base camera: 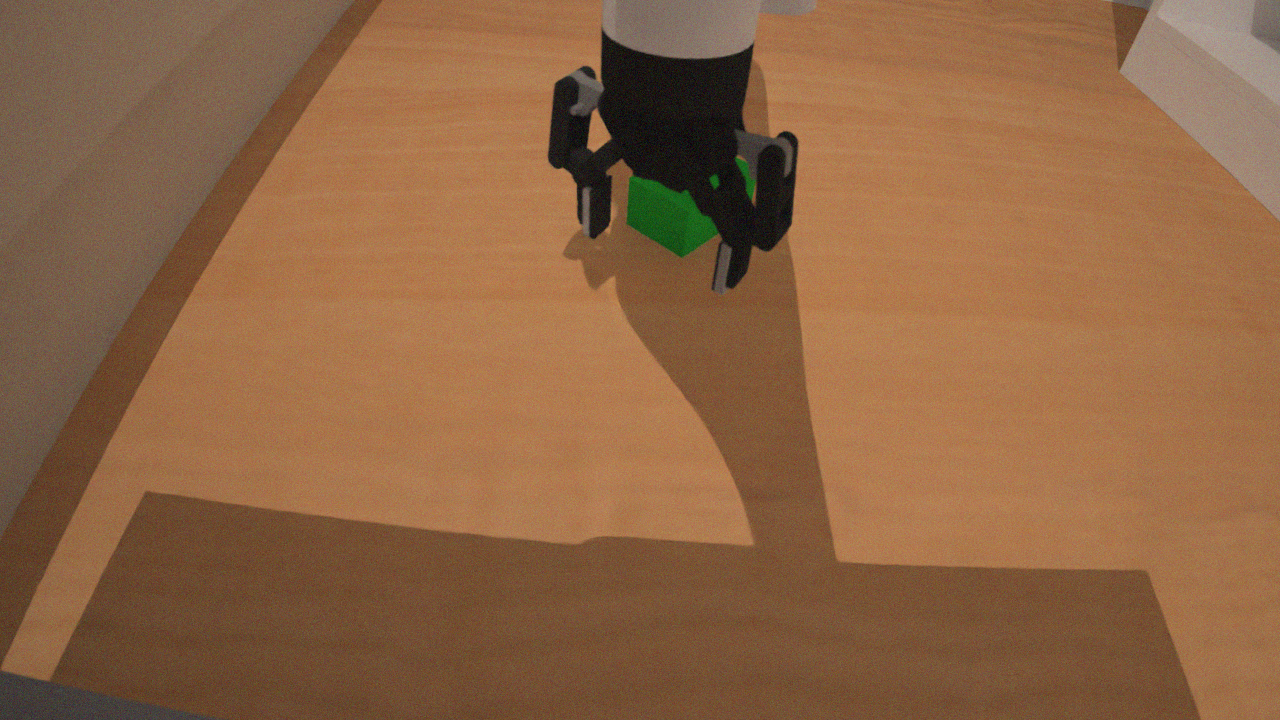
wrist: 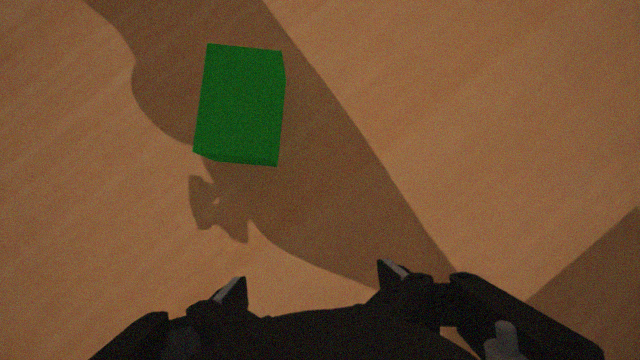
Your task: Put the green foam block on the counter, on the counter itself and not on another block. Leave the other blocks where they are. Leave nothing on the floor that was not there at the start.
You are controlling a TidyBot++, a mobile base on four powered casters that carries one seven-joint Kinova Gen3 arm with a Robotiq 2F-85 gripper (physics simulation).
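Frame: origin at the arm's base, x up, y ahead, z left, level; centimetres.
Where they show: gripper, between the fingertips: (base camera: 658, 257) (wrist: 313, 282).
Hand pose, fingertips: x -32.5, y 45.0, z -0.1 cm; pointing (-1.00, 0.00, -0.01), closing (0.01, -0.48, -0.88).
Observation:
After its pixels a point has its place.
The green foam block (base camera: 669, 217) @(y 55.0, x -36.7, z -1.0 cm) (wrist: 240, 105) @(y 58.8, x -35.2, z -2.7 cm) rests on the wood-grained floor (base camera: 402, 385) @(y 38.8, x -39.7, z 15.7 cm) (wrist: 500, 100) @(y 46.6, x -39.7, z -25.9 cm), in the arm's shadow. In the base view it shows partly behind the gripper, whose body and right finger hide some of it. In the wrist view its whole upper face shows, up and left of the fingertips. My gripper (base camera: 657, 261) @(y 45.0, x -32.5, z -0.1 cm) (wrist: 313, 282) @(y 45.0, x -32.5, z -0.1 cm) is open and empty, pointing down above the floor, with its fingertips apart from the block. No counter top can be made out in either view.
A pale wall or panel (base camera: 152, 116) @(y 55.3, x -29.9, z 40.1 cm) runs along the left side of the base view. A white, box-like structure (base camera: 1208, 80) @(y 94.0, x -32.5, z -70.8 cm) stands at the upper right. Broad shadows lie across the floor at the front and under the arm.

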